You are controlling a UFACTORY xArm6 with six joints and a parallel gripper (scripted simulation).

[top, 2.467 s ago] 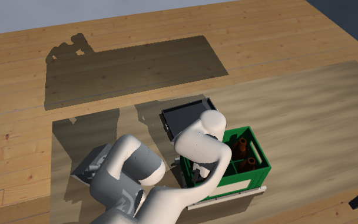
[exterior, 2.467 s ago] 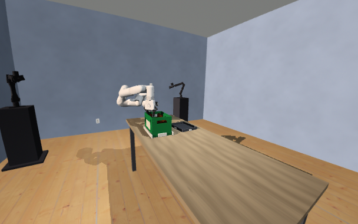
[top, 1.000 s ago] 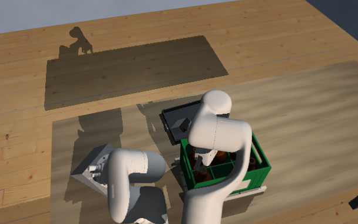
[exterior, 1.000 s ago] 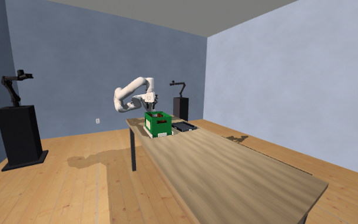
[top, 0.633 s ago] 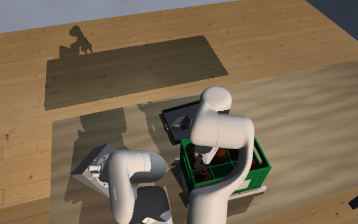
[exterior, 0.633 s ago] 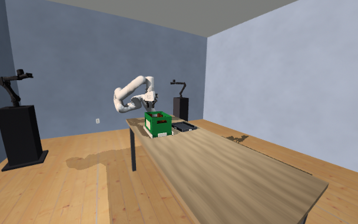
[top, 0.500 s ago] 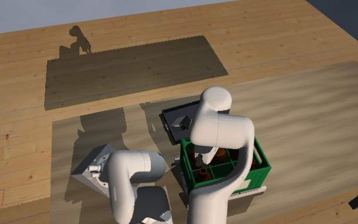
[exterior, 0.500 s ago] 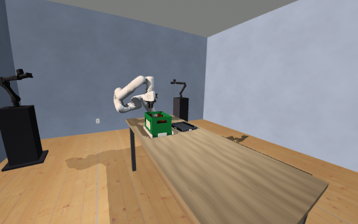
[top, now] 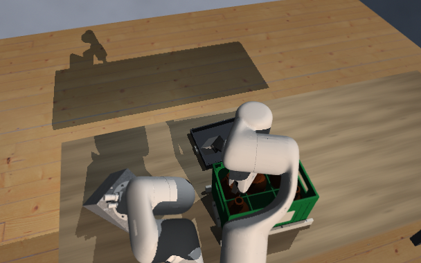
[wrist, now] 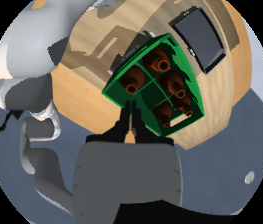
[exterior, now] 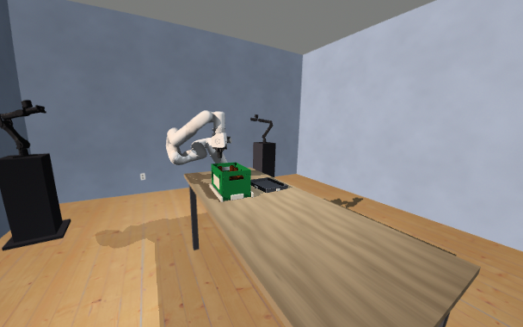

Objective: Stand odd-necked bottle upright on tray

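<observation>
Right now the green crate is 100 mm ahead of my hand, 30 mm to the left of it and 160 mm below it. Also, from my hand: dark tray (130 mm ahead, 320 mm to the left, 230 mm below).
</observation>
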